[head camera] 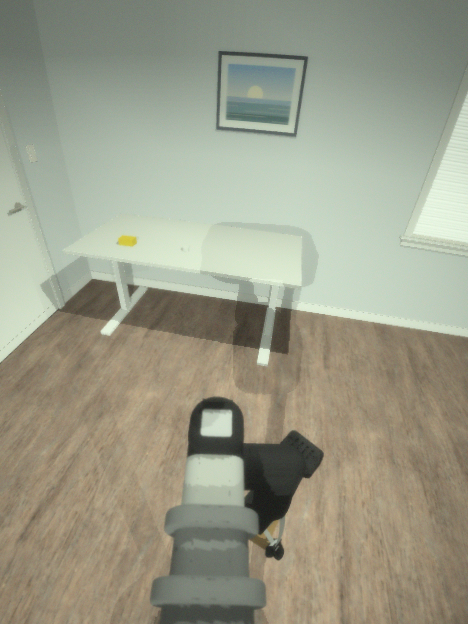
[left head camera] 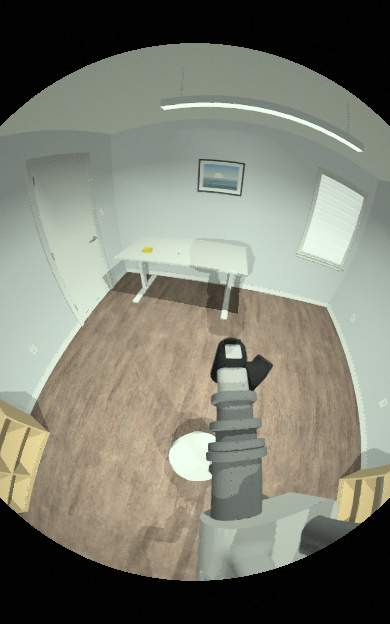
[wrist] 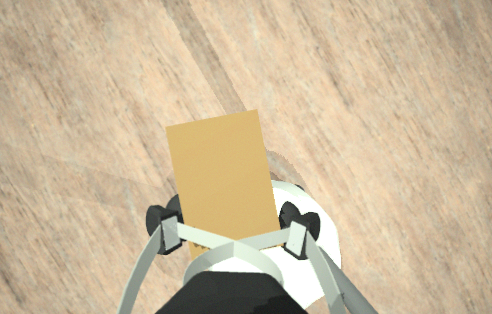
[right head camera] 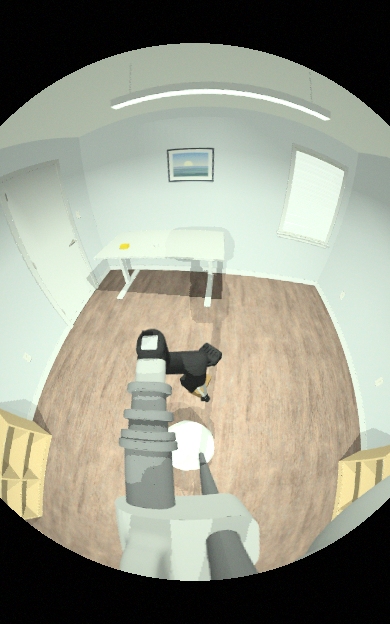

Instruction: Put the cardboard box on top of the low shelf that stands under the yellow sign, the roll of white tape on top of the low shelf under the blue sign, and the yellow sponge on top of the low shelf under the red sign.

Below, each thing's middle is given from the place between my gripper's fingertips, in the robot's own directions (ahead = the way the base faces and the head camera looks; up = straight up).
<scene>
The cardboard box [wrist: 220, 165] is 30 mm ahead of my hand, 20 mm to the right of it and 20 mm above it.
</scene>
